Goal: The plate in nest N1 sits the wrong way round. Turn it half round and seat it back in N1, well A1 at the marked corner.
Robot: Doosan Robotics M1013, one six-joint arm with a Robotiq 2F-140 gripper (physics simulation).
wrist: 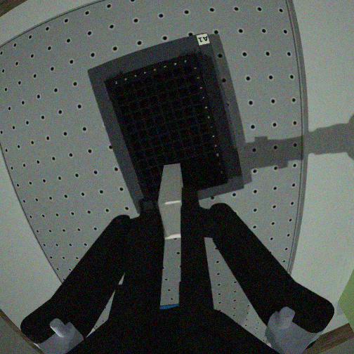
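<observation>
A black plate (pixel 160 115) with a grid of wells lies in a dark grey nest (pixel 100 97), which sits turned at an angle in the upper middle of the wrist view. A white A1 label (pixel 202 39) is on the nest's rim at its upper right corner; its letters read upside down here. Small pale dots run along the plate's top and right edges. My gripper (pixel 174 178) is shut, its pale fingertips together with nothing between them, in front of the plate's lower edge. The fingers hide part of that edge and of the nest's lower rim. Whether the tips touch the plate I cannot tell.
A grey perforated board (pixel 265 90) lies under the nest, with a pale surface (pixel 327 75) beyond its edge. A dark shadow of the arm falls across both at the right. A green patch (pixel 347 305) shows at the lower right edge.
</observation>
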